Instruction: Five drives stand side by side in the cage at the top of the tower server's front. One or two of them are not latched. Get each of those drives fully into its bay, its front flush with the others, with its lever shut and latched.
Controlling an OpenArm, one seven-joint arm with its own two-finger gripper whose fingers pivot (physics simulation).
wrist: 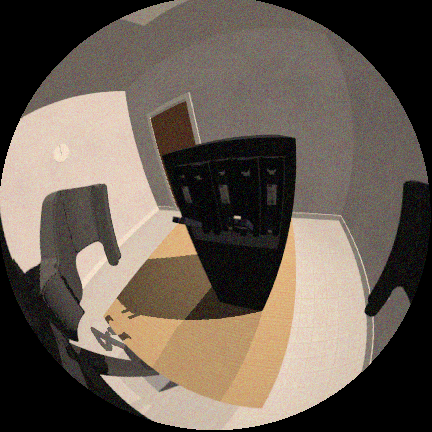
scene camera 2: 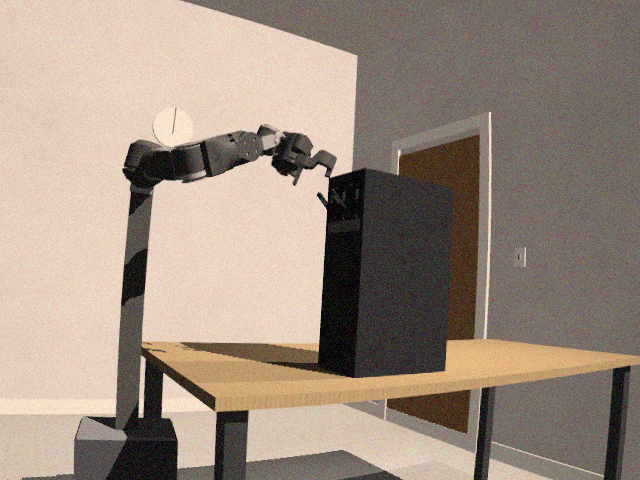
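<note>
The black tower server [scene camera 2: 403, 279] [wrist: 240, 275] stands on the table. In the wrist view its cage holds five dark drives side by side, among them a middle drive [wrist: 224, 210] and the rightmost drive [wrist: 271, 210]. One lever [scene camera 2: 322, 199] [wrist: 185, 221] sticks out at the cage's lower left. A second lever [scene camera 2: 338, 198] [wrist: 242, 223] stands out low in front of the right-centre drives; its exact drive is hard to tell. Dark shading hides how flush the fronts are. My gripper [scene camera 2: 312, 179] [wrist: 216, 245] is open and empty, in front of the cage near the tower's top edge.
The wooden table [scene camera 2: 289, 387] [wrist: 215, 360] carries the tower. The arm's post [scene camera 2: 135, 232] stands off the table's left end. A door [scene camera 2: 465, 248] [wrist: 174, 127] is in the wall behind the tower, and a round clock [scene camera 2: 173, 126] [wrist: 61, 152] hangs on the pale wall.
</note>
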